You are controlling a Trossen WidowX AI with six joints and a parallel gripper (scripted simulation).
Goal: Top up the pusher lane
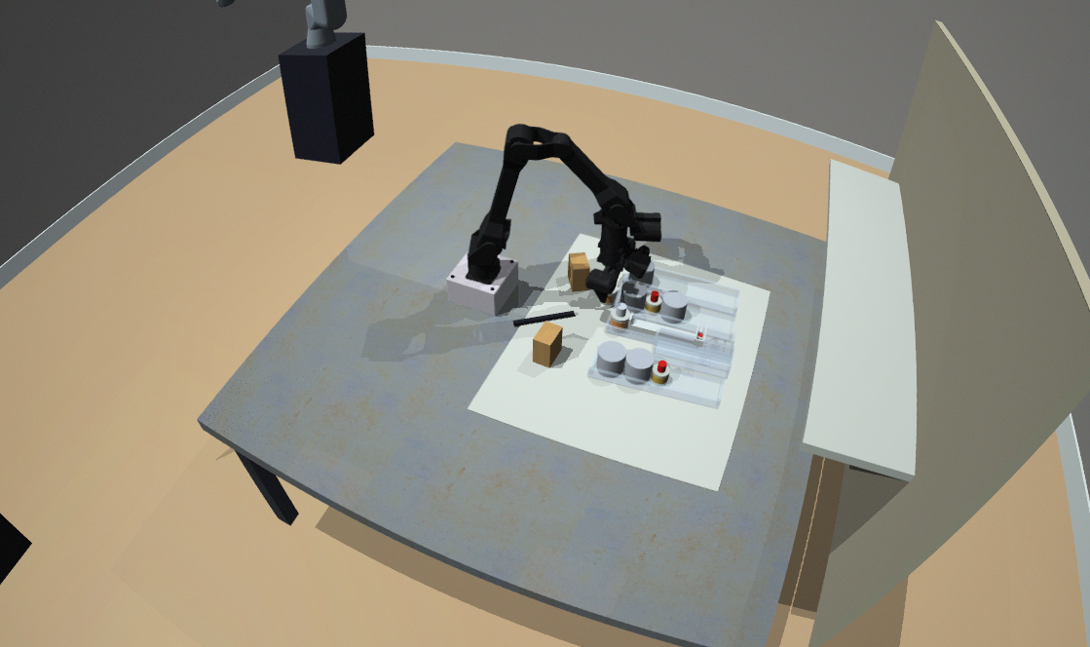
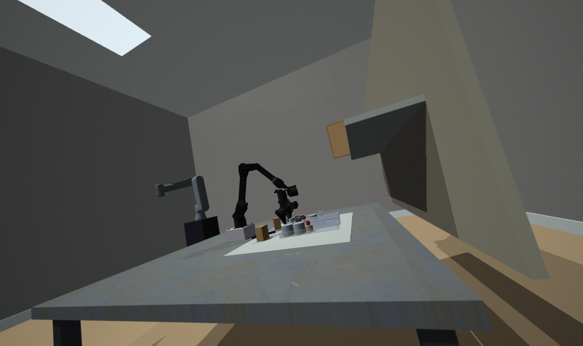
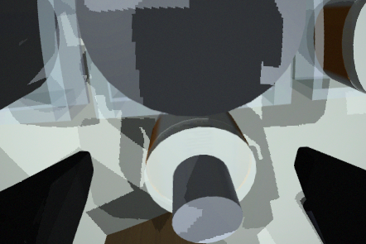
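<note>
Right now the black stick is 120 mm to the right of my gripper tip, 120 mm behind it and 20 mm below it. Round my gripper tip: red tip 240 mm ahead, 110 mm to the right, 40 mm above; then lane rack 200 mm ahead, 100 mm to the right, 10 mm below.
</note>
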